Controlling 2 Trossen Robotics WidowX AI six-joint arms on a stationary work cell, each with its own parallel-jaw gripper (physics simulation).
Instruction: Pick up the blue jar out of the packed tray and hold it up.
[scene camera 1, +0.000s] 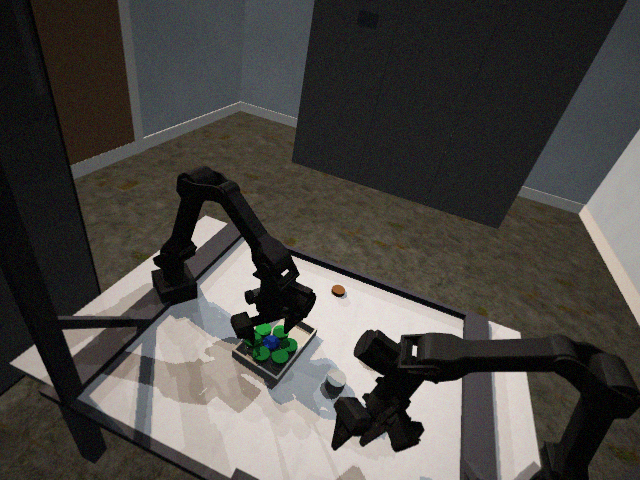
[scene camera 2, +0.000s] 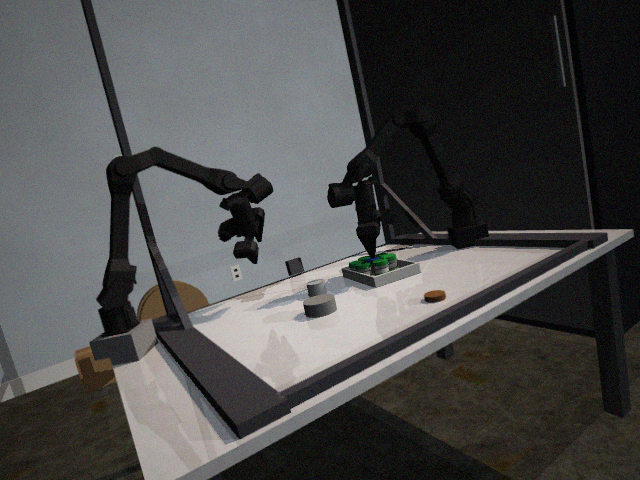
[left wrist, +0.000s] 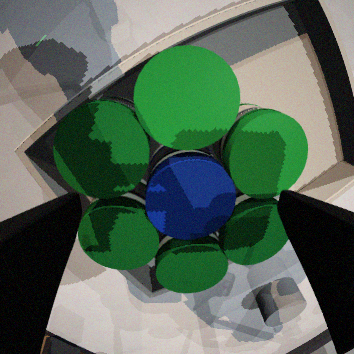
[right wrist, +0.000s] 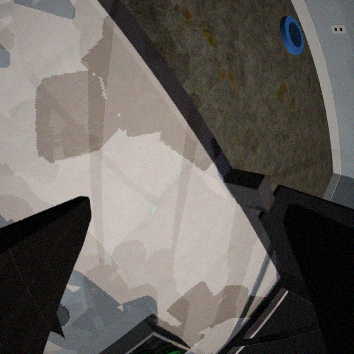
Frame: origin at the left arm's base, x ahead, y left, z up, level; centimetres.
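Seen in the pictures: left gripper, fingertip midpoint: (scene camera 1: 269, 338) (scene camera 2: 373, 255) (left wrist: 182, 202); right gripper, fingertip midpoint: (scene camera 1: 347, 446) (scene camera 2: 257, 252) (right wrist: 191, 211); left arm's base, origin of the base link: (scene camera 1: 174, 277) (scene camera 2: 466, 225); right arm's base, origin of the base link: (scene camera 2: 121, 329).
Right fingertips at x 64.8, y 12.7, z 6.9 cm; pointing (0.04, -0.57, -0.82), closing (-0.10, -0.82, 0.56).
Pixels of each thing's top centre, then the offset from my right fingertips to it.
- blue jar, middle of its top: (left wrist: 191, 203) (scene camera 1: 271, 341) (scene camera 2: 372, 259) dx -32.9, dy +2.5, dz -8.4 cm
- tray, middle of its top: (left wrist: 234, 160) (scene camera 1: 277, 338) (scene camera 2: 378, 265) dx -34.2, dy +5.0, dz -10.1 cm
- grey cylinder, middle of its top: (left wrist: 286, 314) (right wrist: 44, 343) (scene camera 1: 336, 377) (scene camera 2: 315, 282) dx -16.6, dy +12.3, dz -9.4 cm
- orange-brown disc, middle of its top: (scene camera 2: 434, 293) (scene camera 1: 338, 289) dx -43.8, dy +34.1, dz -11.7 cm
The blue jar (scene camera 1: 270, 342) (scene camera 2: 373, 259) (left wrist: 190, 197) stands upright in the tray (scene camera 1: 253, 367) (scene camera 2: 385, 279) (left wrist: 280, 80), ringed closely by several green-lidded jars (scene camera 1: 279, 356) (scene camera 2: 379, 264) (left wrist: 186, 97). My left gripper (scene camera 1: 269, 336) (scene camera 2: 372, 255) (left wrist: 182, 202) is open and empty, pointing down close to the lids. In the left wrist view its fingertips lie on either side of the blue lid, over outer green jars; their exact height is unclear. My right gripper (scene camera 1: 348, 445) (scene camera 2: 240, 248) (right wrist: 191, 211) is open and empty, above the table and away from the tray.
A grey cylinder (scene camera 1: 336, 379) (left wrist: 285, 302) stands between the tray and my right gripper. Scene camera 2 shows a small grey cylinder (scene camera 2: 316, 286) and a wider one (scene camera 2: 320, 305). An orange-brown disc (scene camera 1: 338, 290) (scene camera 2: 434, 296) lies near the table's edge.
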